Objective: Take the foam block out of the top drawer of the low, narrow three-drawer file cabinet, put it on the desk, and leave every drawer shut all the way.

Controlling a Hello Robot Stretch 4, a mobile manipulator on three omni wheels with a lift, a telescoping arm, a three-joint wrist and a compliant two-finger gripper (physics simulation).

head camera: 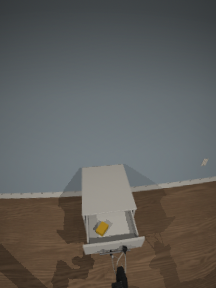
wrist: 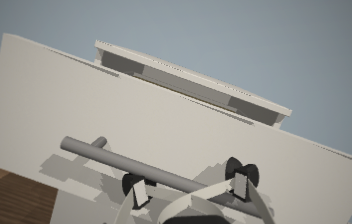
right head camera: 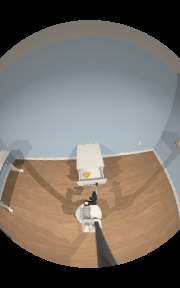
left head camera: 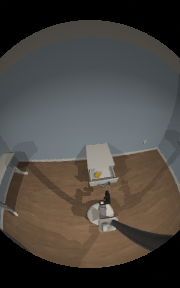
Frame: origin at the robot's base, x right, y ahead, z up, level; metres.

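Where they show: gripper, between the fingertips: [head camera: 117, 247] [wrist: 187, 175] [right head camera: 93, 183] [left head camera: 104, 182].
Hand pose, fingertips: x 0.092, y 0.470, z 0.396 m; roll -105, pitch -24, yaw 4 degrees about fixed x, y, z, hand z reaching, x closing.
Observation:
Things, the pixels of their top centre, and the offset from my fingertips. "spot": a spot on its surface instead. Level surfaces: height alone.
- white file cabinet, a spot on its surface: [head camera: 105, 187] spot: dz +0.097, dx -0.056, dy +0.476 m
- orange-yellow foam block, centre of its top: [head camera: 102, 227] [right head camera: 86, 173] [left head camera: 97, 173] dz -0.007, dx -0.099, dy +0.163 m
- handle bar, centre of its top: [wrist: 170, 173] dz +0.009, dx -0.019, dy -0.028 m
- desk, height of its surface: dz +0.296 m
- wooden floor, height of its surface: dz -0.424 m
The white file cabinet [head camera: 105, 187] [left head camera: 100, 154] [right head camera: 89, 152] stands against the wall. Its top drawer [head camera: 114, 245] [left head camera: 103, 182] [right head camera: 92, 183] [wrist: 150, 115] is pulled out. The orange-yellow foam block [head camera: 102, 228] [left head camera: 98, 175] [right head camera: 86, 175] lies inside, left of the middle. My gripper [head camera: 118, 251] [wrist: 187, 175] is open at the drawer front, near the right part of the handle bar [wrist: 120, 161]. The bar runs diagonally between the spread fingertips in the wrist view; whether they touch it I cannot tell. The lower drawers are hidden in the head views. Part of the desk [left head camera: 6, 162] [right head camera: 3, 156] shows at the far left.
The blue wall [head camera: 105, 120] with its white baseboard is behind the cabinet. Desk legs [left head camera: 19, 170] [right head camera: 15, 168] stand on the wooden floor [head camera: 30, 220] [left head camera: 50, 190] at left. My round base [left head camera: 95, 214] [right head camera: 82, 214] is in front of the cabinet.

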